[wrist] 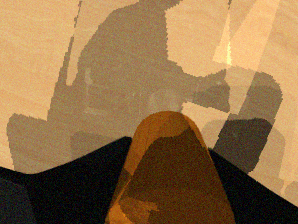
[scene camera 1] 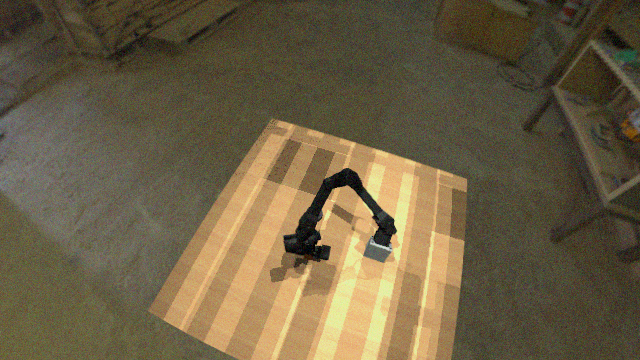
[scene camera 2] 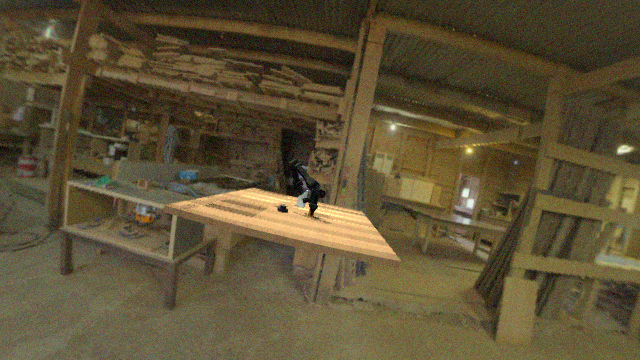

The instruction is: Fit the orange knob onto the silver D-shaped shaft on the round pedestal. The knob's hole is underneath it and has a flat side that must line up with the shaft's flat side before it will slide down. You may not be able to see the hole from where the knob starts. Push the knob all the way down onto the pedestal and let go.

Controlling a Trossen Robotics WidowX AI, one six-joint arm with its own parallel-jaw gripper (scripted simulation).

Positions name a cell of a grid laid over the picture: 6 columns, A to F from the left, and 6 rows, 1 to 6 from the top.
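Observation:
An orange knob (wrist: D5) is visible to me, as is my gripper (wrist: D5).

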